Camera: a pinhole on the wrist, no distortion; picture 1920 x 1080 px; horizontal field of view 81.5 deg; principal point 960.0 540.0 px. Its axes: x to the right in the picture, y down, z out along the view. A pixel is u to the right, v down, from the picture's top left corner.
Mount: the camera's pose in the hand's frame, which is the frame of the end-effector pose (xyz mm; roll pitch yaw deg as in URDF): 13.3 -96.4 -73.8 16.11 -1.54 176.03
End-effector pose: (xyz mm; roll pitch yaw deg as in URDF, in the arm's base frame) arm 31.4 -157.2 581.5 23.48 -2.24 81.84
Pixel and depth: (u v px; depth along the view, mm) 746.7 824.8 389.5
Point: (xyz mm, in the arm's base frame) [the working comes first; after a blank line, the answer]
In the camera's frame: -74.6 99.6 389.5

254.2 -99.3 848.3
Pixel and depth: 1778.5 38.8 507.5
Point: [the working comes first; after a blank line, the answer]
In the camera's frame: 372.8 -228.3 507.5

-136.1 -476.0 1013.7
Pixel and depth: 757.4 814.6 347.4
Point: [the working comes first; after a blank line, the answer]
In the camera's frame: -63.2 85.6 347.4

232.9 -107.3 808.5
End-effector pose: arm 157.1 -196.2 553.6 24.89 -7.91 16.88
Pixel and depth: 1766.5 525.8 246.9
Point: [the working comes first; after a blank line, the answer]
In the camera's frame: 178.7 -3.1 246.9

16.1 -325.0 677.3
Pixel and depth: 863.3 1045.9 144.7
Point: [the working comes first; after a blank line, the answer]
In the camera's frame: -12.6 65.7 144.7

222.7 -327.0 581.9
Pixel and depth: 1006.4 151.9 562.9
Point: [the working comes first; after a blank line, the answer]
In the camera's frame: 23.4 -196.1 562.9

104.6 -158.6 1031.8
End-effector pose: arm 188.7 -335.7 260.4 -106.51 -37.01 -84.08
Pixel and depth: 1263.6 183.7 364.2
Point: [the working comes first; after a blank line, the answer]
In the camera's frame: 99.2 -116.5 364.2

395.5 -377.5 73.3
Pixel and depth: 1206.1 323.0 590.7
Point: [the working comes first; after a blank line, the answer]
In the camera's frame: 130.5 -115.1 590.7

592.2 -414.4 -37.3
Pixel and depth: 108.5 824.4 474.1
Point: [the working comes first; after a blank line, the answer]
In the camera's frame: -362.3 121.0 474.1

638.3 -608.8 484.5
